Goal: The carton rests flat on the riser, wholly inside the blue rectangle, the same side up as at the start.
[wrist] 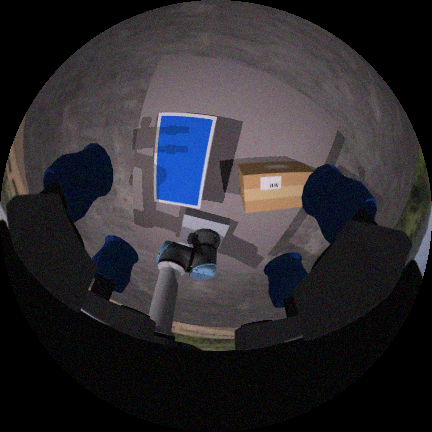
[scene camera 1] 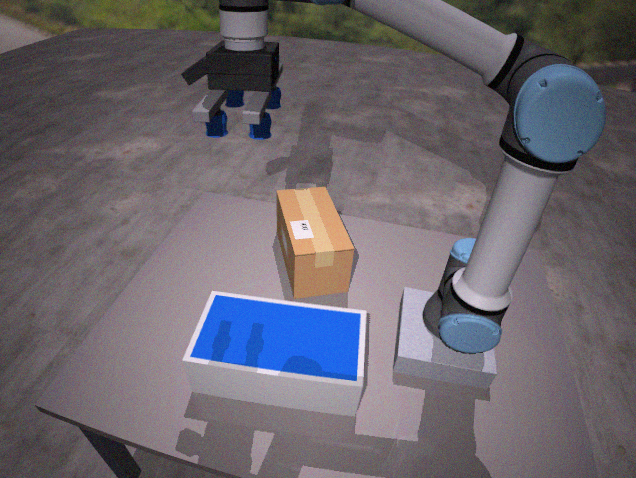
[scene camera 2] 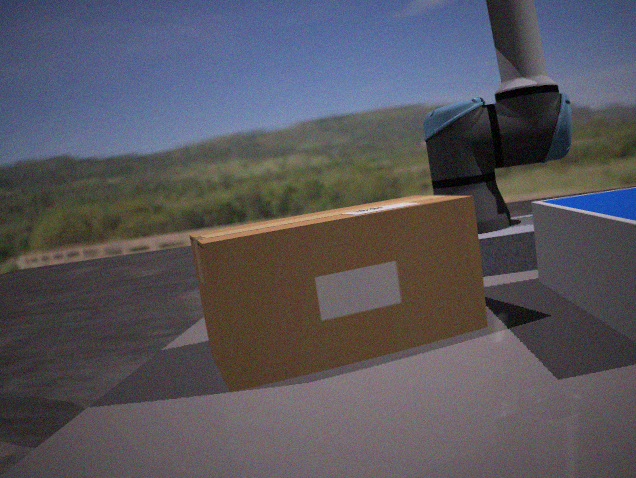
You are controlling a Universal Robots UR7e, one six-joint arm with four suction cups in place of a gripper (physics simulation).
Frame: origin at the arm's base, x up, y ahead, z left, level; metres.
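Seen in the pictures: hand, its tool point: point(wrist: 201, 229); arm's base, origin of its link: point(wrist: 205, 238).
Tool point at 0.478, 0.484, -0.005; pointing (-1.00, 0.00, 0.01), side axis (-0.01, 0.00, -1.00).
Observation:
Pixels of each thing's top centre, then the offset from my tool point to it, as dx, dy, dz. Level surfaces: height alone.
- brown carton, centre of its top: point(scene camera 2: 325, 215) point(scene camera 1: 311, 216) point(wrist: 283, 191) -0.385, -0.120, -0.266
- white riser, centre of its top: point(scene camera 1: 279, 335) point(wrist: 178, 161) -0.420, -0.071, +0.124
- blue rectangle, centre of its top: point(scene camera 1: 279, 335) point(wrist: 178, 161) -0.420, -0.071, +0.124
- grey table, height of its surface: dx -0.540
The brown carton point(scene camera 1: 321, 274) point(scene camera 2: 262, 318) point(wrist: 272, 202) rests on the table beside the riser, its taped face with a small white label up. A larger white label shows on its long side in scene camera 2. The white riser point(scene camera 1: 277, 390) point(scene camera 2: 580, 256) bears the blue rectangle point(scene camera 1: 287, 328) point(scene camera 2: 611, 204) point(wrist: 187, 187) on top, with no carton on it. My gripper point(scene camera 1: 246, 112), four blue suction cups, is open and high in the air, beyond the carton in scene camera 1, touching nothing. One cup point(wrist: 337, 202) hides the carton's right end in the wrist view. The cups are out of scene camera 2.
The arm's base stands on a grey block point(scene camera 1: 413, 326) point(scene camera 2: 509, 251) point(wrist: 207, 223), right of the riser in scene camera 1. The grey table point(scene camera 1: 128, 334) point(scene camera 2: 359, 431) point(wrist: 200, 80) ends a short way beyond the carton. Arm shadows fall on the riser and table.

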